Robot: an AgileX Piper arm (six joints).
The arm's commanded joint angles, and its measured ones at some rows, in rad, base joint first. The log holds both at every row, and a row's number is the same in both.
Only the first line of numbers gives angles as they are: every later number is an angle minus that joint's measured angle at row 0.
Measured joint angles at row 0:
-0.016 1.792 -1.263 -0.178 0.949 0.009
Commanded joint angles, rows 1 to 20:
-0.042 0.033 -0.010 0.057 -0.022 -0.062
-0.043 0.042 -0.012 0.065 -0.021 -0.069
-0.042 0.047 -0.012 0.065 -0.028 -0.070
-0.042 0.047 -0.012 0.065 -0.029 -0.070
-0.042 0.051 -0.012 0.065 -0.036 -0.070
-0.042 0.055 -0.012 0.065 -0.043 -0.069
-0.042 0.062 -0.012 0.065 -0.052 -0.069
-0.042 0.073 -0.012 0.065 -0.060 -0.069
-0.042 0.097 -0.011 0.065 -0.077 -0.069
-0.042 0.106 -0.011 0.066 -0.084 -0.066
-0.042 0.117 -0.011 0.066 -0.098 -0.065
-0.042 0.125 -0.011 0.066 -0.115 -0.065
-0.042 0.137 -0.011 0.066 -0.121 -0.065
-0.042 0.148 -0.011 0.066 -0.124 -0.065
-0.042 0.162 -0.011 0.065 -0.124 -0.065
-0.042 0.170 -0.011 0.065 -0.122 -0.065
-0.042 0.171 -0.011 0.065 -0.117 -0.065
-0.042 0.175 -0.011 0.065 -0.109 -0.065
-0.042 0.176 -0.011 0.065 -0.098 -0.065
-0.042 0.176 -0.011 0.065 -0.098 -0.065
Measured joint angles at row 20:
-0.037 0.172 -0.009 0.066 -0.110 -0.064
